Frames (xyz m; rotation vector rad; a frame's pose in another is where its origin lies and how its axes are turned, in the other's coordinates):
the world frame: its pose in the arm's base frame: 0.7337 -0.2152 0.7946 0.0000 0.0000 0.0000
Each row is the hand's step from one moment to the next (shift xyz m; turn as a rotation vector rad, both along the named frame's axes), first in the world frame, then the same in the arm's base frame.
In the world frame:
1: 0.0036 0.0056 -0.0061 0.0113 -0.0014 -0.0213
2: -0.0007 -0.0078 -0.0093 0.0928 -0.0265 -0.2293
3: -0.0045 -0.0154 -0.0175 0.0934 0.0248 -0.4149
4: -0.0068 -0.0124 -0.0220 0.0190 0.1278 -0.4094
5: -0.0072 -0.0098 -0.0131 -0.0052 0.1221 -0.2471
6: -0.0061 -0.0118 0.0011 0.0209 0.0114 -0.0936
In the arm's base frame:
1: 0.0036 0.0056 -0.0061 0.0113 -0.0014 -0.0213
2: -0.0007 -0.0078 -0.0093 0.0928 -0.0265 -0.2293
3: -0.0045 -0.0154 -0.0175 0.0934 0.0248 -0.4149
4: -0.0068 -0.0124 -0.0220 0.0190 0.1278 -0.4094
5: -0.0072 -0.0098 -0.0131 -0.0052 0.1221 -0.2471
6: -0.0061 -0.0118 0.0011 0.0209 0.0114 -0.0936

